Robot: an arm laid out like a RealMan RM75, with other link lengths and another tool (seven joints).
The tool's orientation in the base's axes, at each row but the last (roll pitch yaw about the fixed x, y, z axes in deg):
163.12 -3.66 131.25
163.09 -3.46 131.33
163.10 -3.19 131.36
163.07 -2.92 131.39
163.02 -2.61 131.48
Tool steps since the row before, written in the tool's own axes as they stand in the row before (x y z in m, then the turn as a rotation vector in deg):
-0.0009 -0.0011 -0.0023 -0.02 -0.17 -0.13
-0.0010 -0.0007 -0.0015 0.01 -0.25 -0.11
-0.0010 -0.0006 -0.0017 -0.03 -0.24 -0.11
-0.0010 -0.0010 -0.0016 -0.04 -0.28 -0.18
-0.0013 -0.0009 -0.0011 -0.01 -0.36 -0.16
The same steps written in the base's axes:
-0.0006 -0.0019 0.0018 -0.13 -0.15 0.07
-0.0001 -0.0015 0.0012 -0.21 -0.17 0.03
-0.0001 -0.0015 0.0014 -0.18 -0.20 0.03
-0.0004 -0.0017 0.0012 -0.21 -0.25 0.09
0.0000 -0.0018 0.0007 -0.28 -0.27 0.05

